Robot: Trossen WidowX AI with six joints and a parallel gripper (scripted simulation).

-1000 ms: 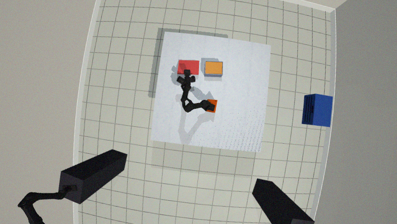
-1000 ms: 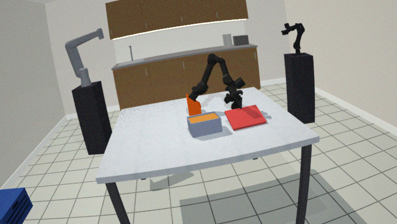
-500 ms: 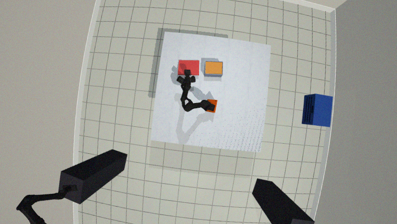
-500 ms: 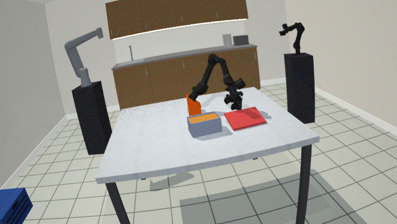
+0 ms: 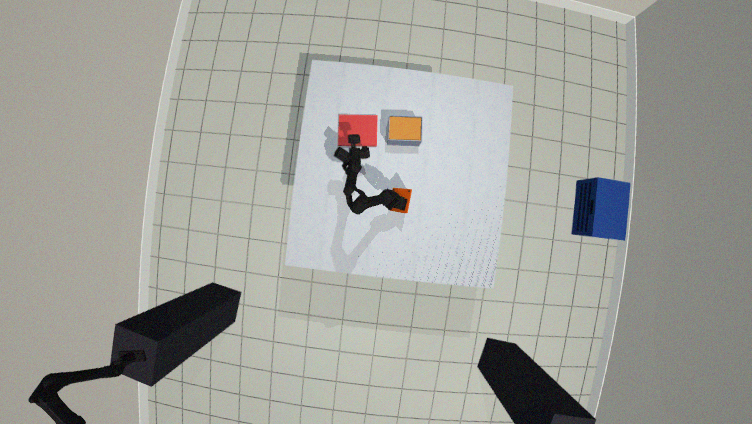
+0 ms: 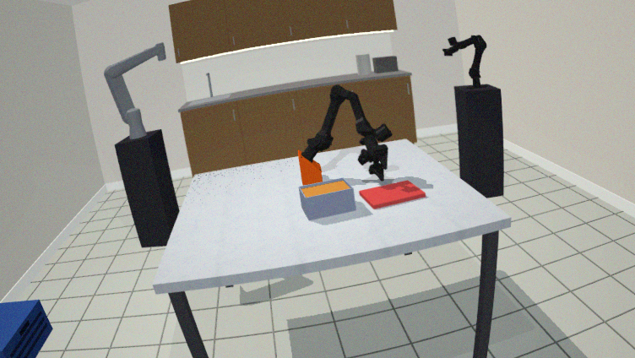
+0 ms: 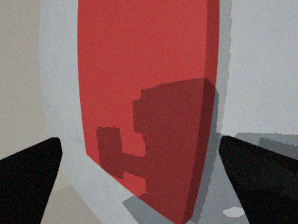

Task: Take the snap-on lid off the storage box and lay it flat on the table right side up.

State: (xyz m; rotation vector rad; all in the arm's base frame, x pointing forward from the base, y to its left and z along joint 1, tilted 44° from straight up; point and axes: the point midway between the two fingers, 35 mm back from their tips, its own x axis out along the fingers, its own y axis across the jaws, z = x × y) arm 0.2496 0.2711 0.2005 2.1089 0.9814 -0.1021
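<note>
The red lid is 9 cm ahead of my gripper tip, 5 cm below it and 2 cm to the left of it. Also, from my gripper tip: grey storage box 25 cm to the right, 14 cm ahead, 2 cm below.
</note>
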